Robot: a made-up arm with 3 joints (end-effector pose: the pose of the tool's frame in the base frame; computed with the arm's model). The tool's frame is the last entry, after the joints. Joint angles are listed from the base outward.
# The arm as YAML. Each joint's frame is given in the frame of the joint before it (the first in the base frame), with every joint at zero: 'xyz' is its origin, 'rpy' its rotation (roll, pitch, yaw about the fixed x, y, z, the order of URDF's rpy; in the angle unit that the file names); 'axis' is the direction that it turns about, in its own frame. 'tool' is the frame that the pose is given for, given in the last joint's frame.
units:
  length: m
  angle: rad
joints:
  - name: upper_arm
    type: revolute
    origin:
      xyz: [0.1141, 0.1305, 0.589]
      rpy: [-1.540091, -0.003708, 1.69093]
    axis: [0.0, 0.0, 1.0]
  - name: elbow
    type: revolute
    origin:
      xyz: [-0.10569, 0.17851, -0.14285]
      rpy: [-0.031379, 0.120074, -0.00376]
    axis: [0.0, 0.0, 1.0]
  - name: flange
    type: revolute
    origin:
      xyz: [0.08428, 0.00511, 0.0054]
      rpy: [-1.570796, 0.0, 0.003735]
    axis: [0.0, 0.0, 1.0]
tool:
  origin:
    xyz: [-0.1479, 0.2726, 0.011]
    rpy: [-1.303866, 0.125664, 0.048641]
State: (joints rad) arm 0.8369 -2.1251 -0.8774
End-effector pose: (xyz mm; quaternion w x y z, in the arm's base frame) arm 541.0 32.4 751.9 0.0757 -0.3189 -0.2411 -0.9135
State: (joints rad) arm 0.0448 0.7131 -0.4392
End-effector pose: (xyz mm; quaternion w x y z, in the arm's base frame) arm 568.6 72.7 355.2 0.4514 0.3290 0.7881 0.2586
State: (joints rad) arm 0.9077 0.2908 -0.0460
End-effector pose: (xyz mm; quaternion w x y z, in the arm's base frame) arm 550.7 -71.0 621.4 0.6813 0.2377 0.6823 0.1175
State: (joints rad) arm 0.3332 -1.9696 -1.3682
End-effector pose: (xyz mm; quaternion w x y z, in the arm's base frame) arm 452.9 -12.5 778.9 0.0887 -0.0936 -0.0929 -0.9873
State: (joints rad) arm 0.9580 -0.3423 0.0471
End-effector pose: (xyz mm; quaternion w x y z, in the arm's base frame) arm 541.2 -109.5 620.6 0.5943 0.4245 0.6070 0.3132
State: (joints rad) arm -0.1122 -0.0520 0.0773
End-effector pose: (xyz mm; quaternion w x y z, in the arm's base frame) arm 514.5 -18.0 362.4 0.3668 0.6565 0.4602 0.4719
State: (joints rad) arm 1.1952 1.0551 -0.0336
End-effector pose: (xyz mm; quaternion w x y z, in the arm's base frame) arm 543.7 -6.3 693.8 0.7478 -0.1205 0.6054 -0.2443
